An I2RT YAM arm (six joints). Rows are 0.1 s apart.
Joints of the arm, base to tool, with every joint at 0 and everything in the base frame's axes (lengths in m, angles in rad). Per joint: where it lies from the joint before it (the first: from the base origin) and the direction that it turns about. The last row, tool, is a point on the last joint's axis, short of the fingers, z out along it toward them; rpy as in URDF.
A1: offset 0 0 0.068 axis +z
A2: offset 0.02 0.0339 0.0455 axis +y
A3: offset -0.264 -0.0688 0 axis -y
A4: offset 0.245 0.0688 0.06 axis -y
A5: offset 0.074 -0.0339 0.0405 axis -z
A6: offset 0.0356 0 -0.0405 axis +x
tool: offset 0 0 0 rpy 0 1.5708 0
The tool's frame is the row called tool.
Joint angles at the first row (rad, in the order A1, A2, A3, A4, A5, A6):
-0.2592, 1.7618, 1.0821, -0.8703, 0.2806, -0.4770
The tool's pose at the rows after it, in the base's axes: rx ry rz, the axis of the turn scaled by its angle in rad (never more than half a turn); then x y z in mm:
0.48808, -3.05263, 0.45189, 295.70, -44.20, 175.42
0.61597, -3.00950, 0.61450, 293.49, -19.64, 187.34
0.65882, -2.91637, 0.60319, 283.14, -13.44, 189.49
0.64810, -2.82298, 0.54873, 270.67, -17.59, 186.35
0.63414, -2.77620, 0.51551, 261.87, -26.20, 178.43
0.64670, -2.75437, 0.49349, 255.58, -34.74, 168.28
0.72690, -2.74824, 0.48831, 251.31, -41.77, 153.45
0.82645, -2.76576, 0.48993, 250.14, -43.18, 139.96
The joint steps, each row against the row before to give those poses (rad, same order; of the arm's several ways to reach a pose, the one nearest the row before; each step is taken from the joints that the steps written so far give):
0.1442, -0.0507, 0.0175, -0.0256, 0.0034, 0.0358
0.0938, -0.0397, -0.0004, -0.0199, 0.1026, 0.0000
0.0237, -0.0084, 0.0000, -0.0946, 0.0218, 0.0000
-0.0153, 0.0004, -0.0152, -0.0880, -0.0004, -0.0008
-0.0332, 0.0000, -0.0363, -0.0100, 0.0004, -0.0213
-0.0343, 0.0000, -0.0443, 0.0355, -0.0004, -0.0446
-0.0290, 0.0000, -0.0629, 0.0984, -0.0004, -0.0923
-0.0080, 0.0000, -0.0576, 0.1164, -0.0153, -0.0843

